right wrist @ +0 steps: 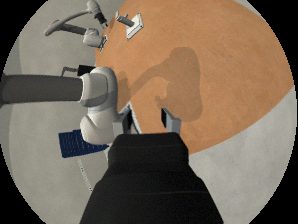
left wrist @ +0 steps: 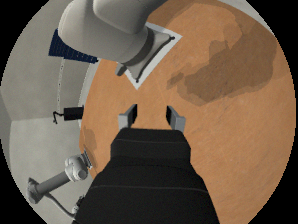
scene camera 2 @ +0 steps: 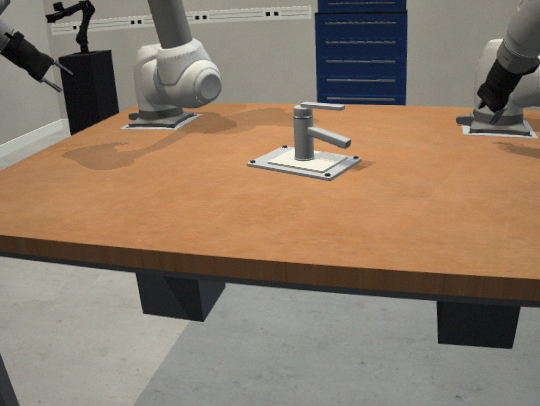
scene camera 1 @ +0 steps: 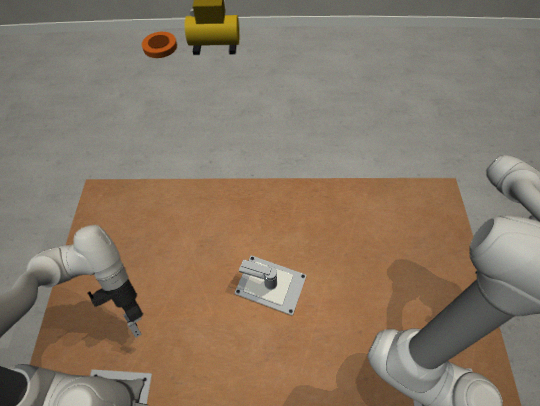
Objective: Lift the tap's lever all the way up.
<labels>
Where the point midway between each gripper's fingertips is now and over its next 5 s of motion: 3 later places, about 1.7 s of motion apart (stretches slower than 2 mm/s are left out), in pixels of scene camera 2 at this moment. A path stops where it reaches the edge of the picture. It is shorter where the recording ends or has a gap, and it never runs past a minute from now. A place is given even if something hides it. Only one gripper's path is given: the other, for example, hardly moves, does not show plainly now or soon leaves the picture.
My left gripper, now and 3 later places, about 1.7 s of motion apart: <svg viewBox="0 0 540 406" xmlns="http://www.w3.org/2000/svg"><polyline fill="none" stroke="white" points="487,114 362,87 334,93 334,104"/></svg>
</labels>
